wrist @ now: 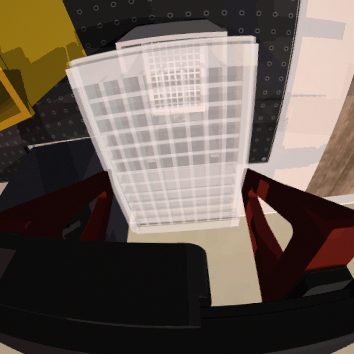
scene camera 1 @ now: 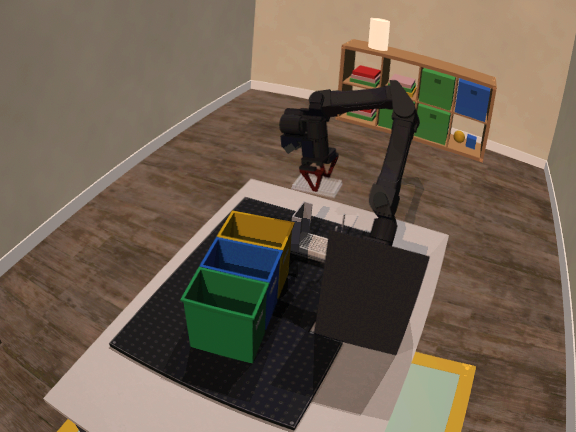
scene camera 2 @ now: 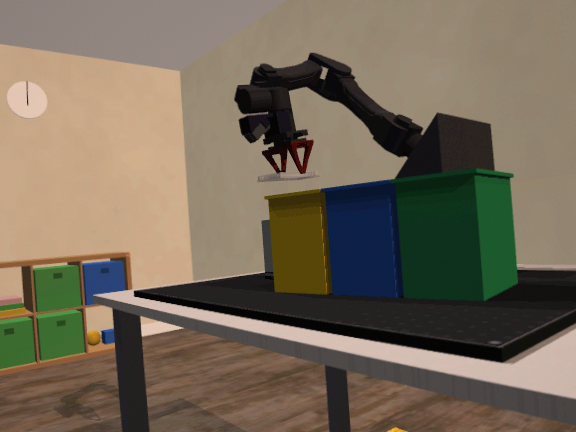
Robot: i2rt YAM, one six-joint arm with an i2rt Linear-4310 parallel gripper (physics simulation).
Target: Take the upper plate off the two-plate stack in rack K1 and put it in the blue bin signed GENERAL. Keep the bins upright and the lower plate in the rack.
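Seen in the pictures: gripper, fingertip midpoint: (wrist: 176,176) (scene camera 1: 321,184) (scene camera 2: 292,175); arm's base, origin of the base link: (scene camera 1: 377,251) (scene camera 2: 433,162).
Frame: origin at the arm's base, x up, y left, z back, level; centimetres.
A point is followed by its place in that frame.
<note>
My gripper (scene camera 1: 322,182) @[x -0.5, y -23.4, z -23.7 cm] (scene camera 2: 293,173) @[x -0.5, y -23.4, z -23.7 cm] (wrist: 176,176) @[x -0.5, y -23.4, z -23.7 cm] is shut on the clear, gridded upper plate (scene camera 1: 328,187) @[x 0.1, y -22.2, z -21.1 cm] (scene camera 2: 270,178) @[x -1.4, y -22.2, z -31.2 cm] (wrist: 175,145) @[x -0.9, y -23.5, z -25.8 cm], a finger at each long side. The plate hangs roughly level, well above rack K1 (scene camera 1: 301,222) @[x -17.7, y -27.1, z -29.9 cm] (scene camera 2: 266,247) @[x -17.2, y -27.1, z -30.2 cm] (wrist: 172,29) @[x -14.1, y -23.7, z -30.2 cm] and higher than the bin rims. The lower plate (scene camera 1: 315,244) @[x -21.3, y -23.1, z -23.3 cm] sits in the rack; in the wrist view it shows through the held plate. The blue bin (scene camera 1: 244,257) @[x -11.0, y 4.5, z -33.4 cm] (scene camera 2: 360,240) @[x -15.7, y 11.8, z -39.8 cm] stands upright between the yellow and green bins; its sign is not readable.
The yellow bin (scene camera 1: 257,232) @[x -11.9, y -8.4, z -36.0 cm] (scene camera 2: 300,245) @[x -16.2, y -0.5, z -42.0 cm] (wrist: 35,40) @[x -14.0, y -9.5, z -31.5 cm] is nearest the rack, and the green bin (scene camera 1: 225,320) @[x -10.3, y 28.5, z -26.1 cm] (scene camera 2: 442,240) @[x -16.2, y 25.2, z -37.4 cm] is farthest. Both are upright. A tall dark panel (scene camera 1: 372,295) @[x -6.7, y 8.5, z 2.5 cm] (scene camera 2: 467,145) @[x 2.5, y 8.5, z 1.0 cm] stands across from the bins near the arm's base. The bins stand on a black perforated mat (scene camera 1: 160,320) @[x -24.7, y 26.5, z -48.8 cm] (scene camera 2: 350,325) @[x -24.7, y 24.6, z -56.4 cm].
</note>
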